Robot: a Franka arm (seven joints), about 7 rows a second.
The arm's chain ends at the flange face. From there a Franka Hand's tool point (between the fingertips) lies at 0.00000 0.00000 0.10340 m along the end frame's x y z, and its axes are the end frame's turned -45 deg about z.
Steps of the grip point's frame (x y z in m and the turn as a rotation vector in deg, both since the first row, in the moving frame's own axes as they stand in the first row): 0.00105 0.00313 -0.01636 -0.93 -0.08 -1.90; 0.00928 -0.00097 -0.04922 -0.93 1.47 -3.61; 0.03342 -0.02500 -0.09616 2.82 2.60 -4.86; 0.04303 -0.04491 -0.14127 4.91 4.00 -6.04
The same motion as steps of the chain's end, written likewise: 0.00185 0.00020 -0.01635 -0.71 0.60 -1.90; 0.00284 -0.00646 -0.04917 0.38 1.70 -3.61; 0.00653 -0.03442 -0.09593 3.83 -0.16 -4.86; 0.00043 -0.05092 -0.14064 6.30 -0.64 -6.04
